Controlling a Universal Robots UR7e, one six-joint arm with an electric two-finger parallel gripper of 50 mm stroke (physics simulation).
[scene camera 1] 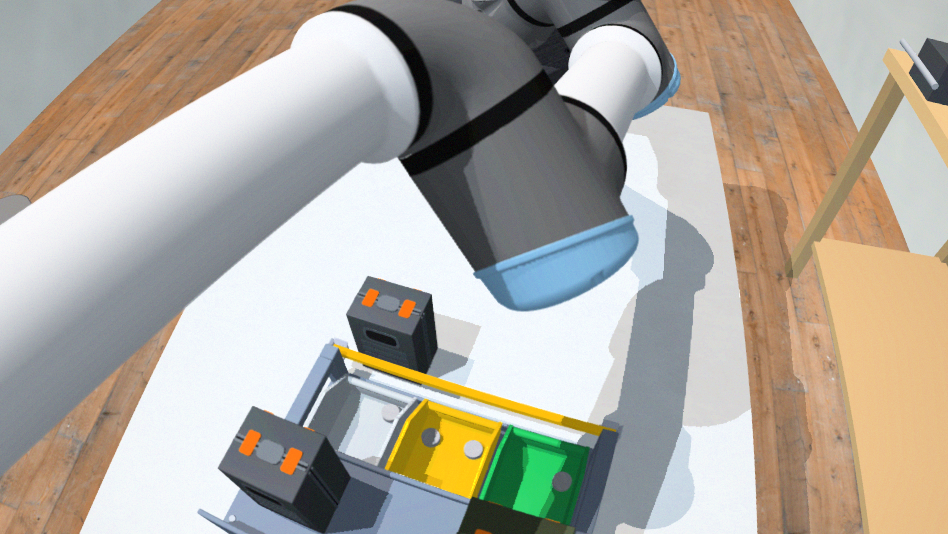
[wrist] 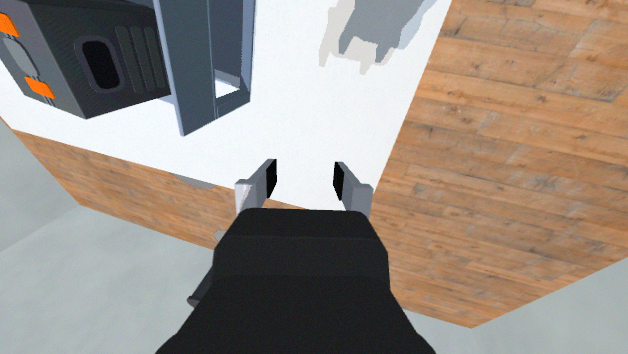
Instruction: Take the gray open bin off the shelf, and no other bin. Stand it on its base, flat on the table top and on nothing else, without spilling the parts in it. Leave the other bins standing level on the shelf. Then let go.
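Places are measured from the arm's base along level axes (x right, y ahead, z up), in millimetres.
Pixels of known places: gripper, between the fingertips: (wrist: 305, 172); arm's base, origin of its link: (scene camera 1: 506, 8).
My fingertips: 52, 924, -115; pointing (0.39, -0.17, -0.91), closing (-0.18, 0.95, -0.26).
Ahead of a thing's pixels: the offset from my fingertips to its middle, as dx, dy, dz. "pt": to the spot under its first point. Level surfaces: height alone.
The gray open bin {-38, -331, -155} (scene camera 1: 362, 424) stands at the left end of the shelf (scene camera 1: 600, 464) (wrist: 192, 65) in the scene view, with a round part in it. Beside it stand a yellow bin {-150, -332, -155} (scene camera 1: 441, 464) with two round parts and a green bin {-262, -331, -155} (scene camera 1: 524, 474) with one. A yellow bar runs along the shelf's back. In the wrist view my gripper (wrist: 305, 172) is open and empty, high above the white table top {dz -199} (wrist: 300, 115) and off the shelf's end. The gripper does not show in the scene view, and the bins do not show in the wrist view.
A dark case with orange latches {-34, -486, -133} (scene camera 1: 391, 328) stands behind the shelf. Another {-30, -239, -36} (scene camera 1: 285, 464) stands on its gray top at the left, and part of a dark object {pt -252, -262, -1} (scene camera 1: 510, 517) shows at the bottom. My arm (scene camera 1: 218, 172) spans the upper left. A wooden stand (scene camera 1: 888, 371) is at the right.
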